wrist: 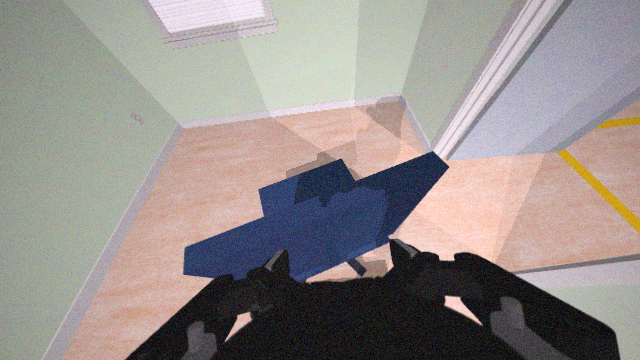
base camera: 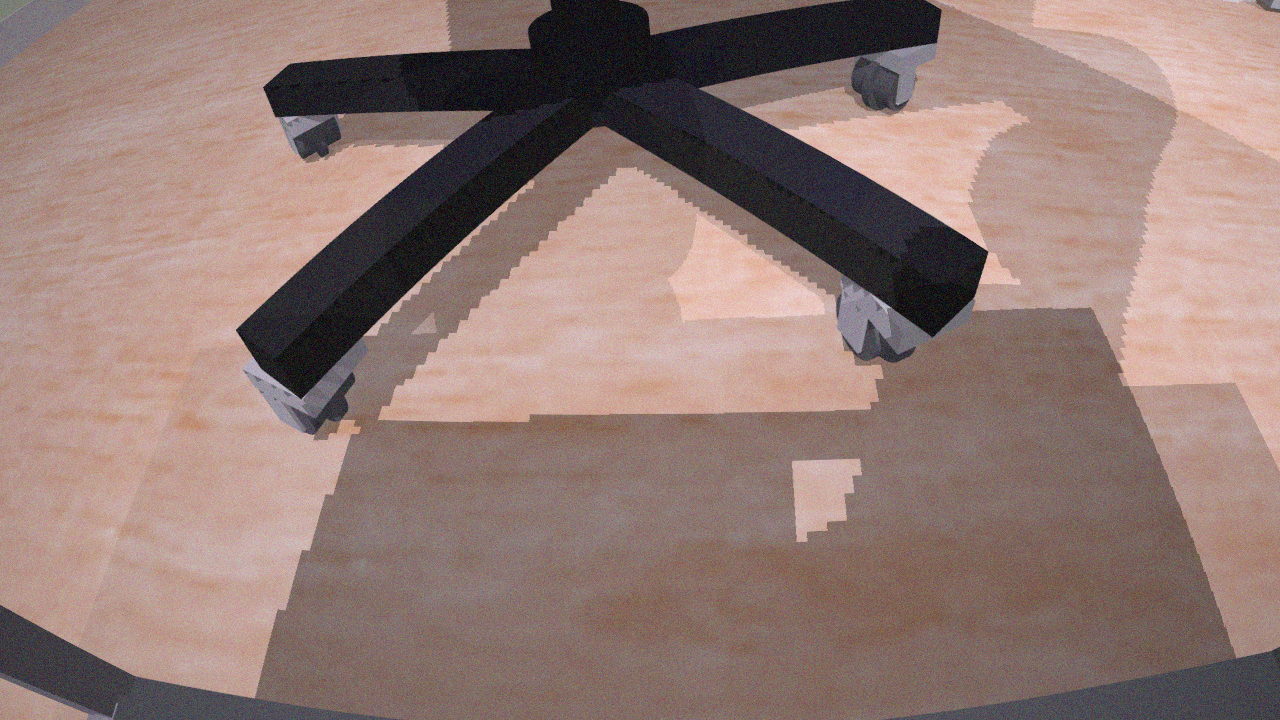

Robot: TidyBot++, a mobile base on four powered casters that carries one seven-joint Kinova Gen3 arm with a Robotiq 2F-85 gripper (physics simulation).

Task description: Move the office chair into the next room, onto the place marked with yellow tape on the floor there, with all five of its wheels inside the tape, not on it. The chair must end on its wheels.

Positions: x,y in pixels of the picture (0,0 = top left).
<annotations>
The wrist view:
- my gripper: 338,256
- blue chair seat: 323,217
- pale green wall: 448,49
</annotations>
